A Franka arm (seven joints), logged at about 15 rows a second.
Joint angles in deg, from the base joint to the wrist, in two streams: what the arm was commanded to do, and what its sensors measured. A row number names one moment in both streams.
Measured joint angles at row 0: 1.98 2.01 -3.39 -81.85 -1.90 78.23 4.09
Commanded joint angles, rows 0 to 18: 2.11 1.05 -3.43 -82.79 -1.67 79.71 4.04; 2.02 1.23 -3.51 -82.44 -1.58 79.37 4.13; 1.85 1.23 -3.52 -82.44 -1.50 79.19 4.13; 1.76 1.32 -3.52 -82.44 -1.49 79.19 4.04; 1.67 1.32 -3.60 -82.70 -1.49 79.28 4.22; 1.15 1.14 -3.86 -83.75 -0.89 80.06 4.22; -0.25 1.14 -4.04 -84.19 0.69 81.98 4.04; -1.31 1.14 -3.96 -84.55 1.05 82.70 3.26; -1.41 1.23 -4.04 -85.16 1.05 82.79 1.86; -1.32 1.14 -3.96 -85.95 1.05 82.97 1.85; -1.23 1.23 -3.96 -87.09 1.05 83.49 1.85; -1.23 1.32 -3.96 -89.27 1.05 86.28 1.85; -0.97 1.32 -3.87 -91.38 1.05 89.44 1.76; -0.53 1.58 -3.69 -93.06 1.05 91.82 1.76; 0.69 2.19 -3.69 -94.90 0.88 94.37 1.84; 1.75 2.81 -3.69 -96.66 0.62 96.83 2.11; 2.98 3.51 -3.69 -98.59 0.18 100.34 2.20; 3.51 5.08 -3.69 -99.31 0.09 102.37 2.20; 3.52 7.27 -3.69 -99.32 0.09 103.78 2.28
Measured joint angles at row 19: 2.85 5.15 -3.65 -97.48 0.32 100.60 2.31
